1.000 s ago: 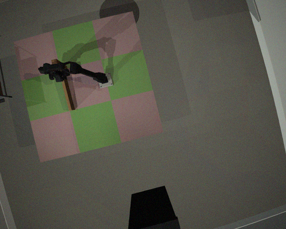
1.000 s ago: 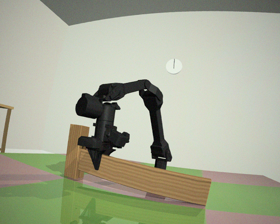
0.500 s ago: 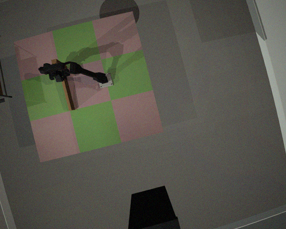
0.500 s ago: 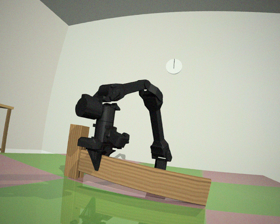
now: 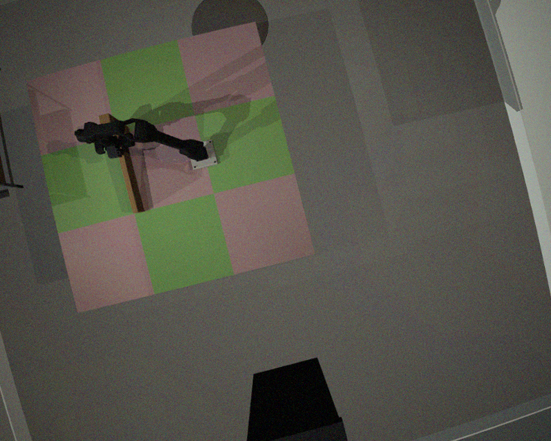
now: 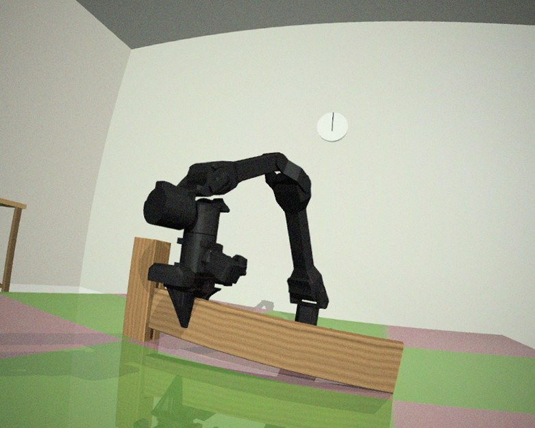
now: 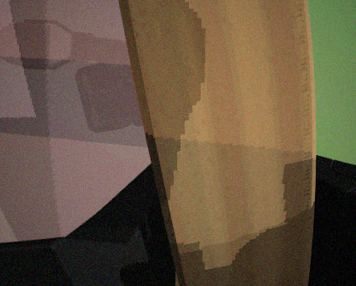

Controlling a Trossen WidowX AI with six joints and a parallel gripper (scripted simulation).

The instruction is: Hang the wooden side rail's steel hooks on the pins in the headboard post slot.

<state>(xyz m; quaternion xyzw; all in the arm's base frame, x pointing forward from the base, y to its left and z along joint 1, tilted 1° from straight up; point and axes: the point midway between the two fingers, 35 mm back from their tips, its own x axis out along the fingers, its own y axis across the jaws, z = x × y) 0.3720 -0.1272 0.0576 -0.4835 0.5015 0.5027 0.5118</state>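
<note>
Now: the headboard post 10 mm behind my gripper tip, 100 mm to the right of it and 50 mm above it.
</note>
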